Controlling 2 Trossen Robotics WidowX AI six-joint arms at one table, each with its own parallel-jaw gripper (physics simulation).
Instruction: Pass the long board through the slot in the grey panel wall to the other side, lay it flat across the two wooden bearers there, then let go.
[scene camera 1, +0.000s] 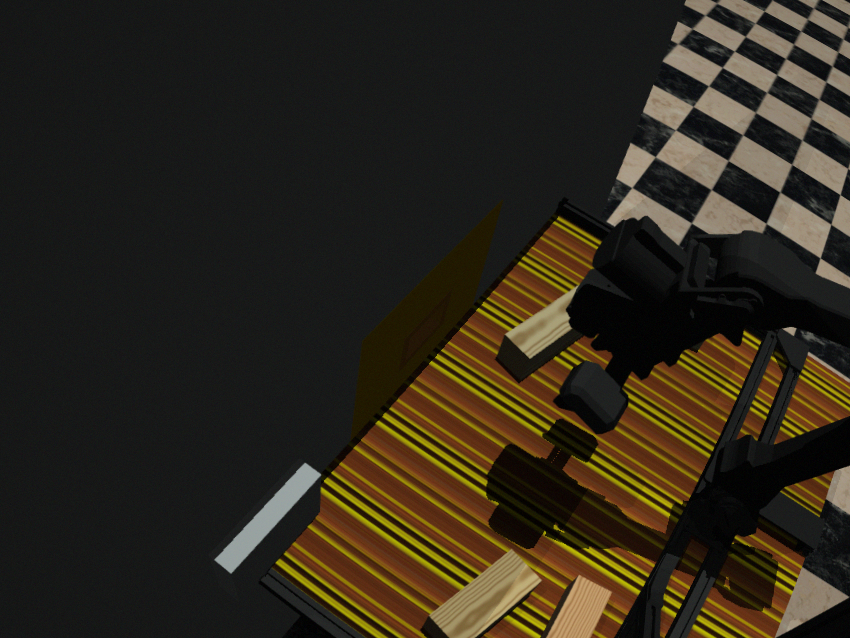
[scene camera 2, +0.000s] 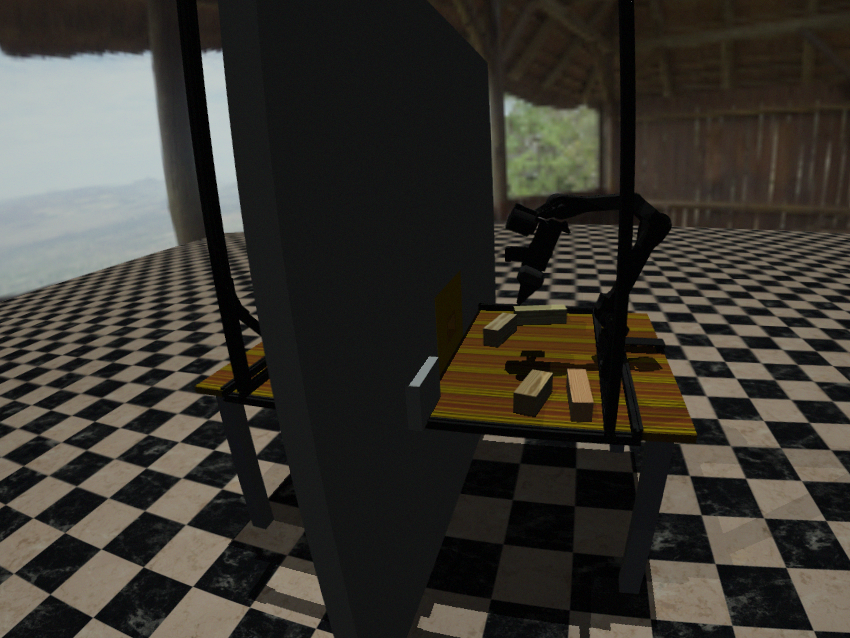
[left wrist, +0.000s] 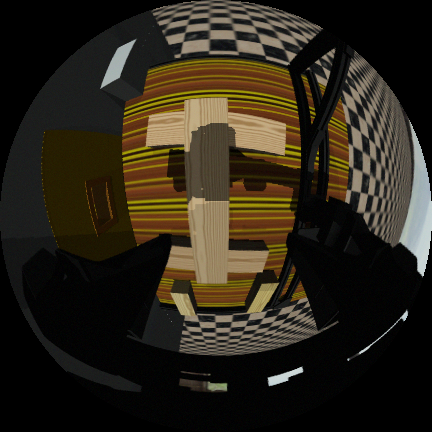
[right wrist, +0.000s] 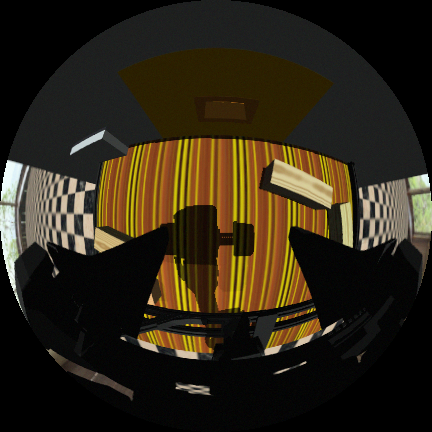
my left gripper: left wrist 230, 239; not seen in the right wrist view (hidden by a yellow-framed slot)
my right gripper: scene camera 1; scene camera 2 519, 298; right wrist
same spot on my right gripper: (scene camera 1: 595, 344) = (right wrist: 293, 233)
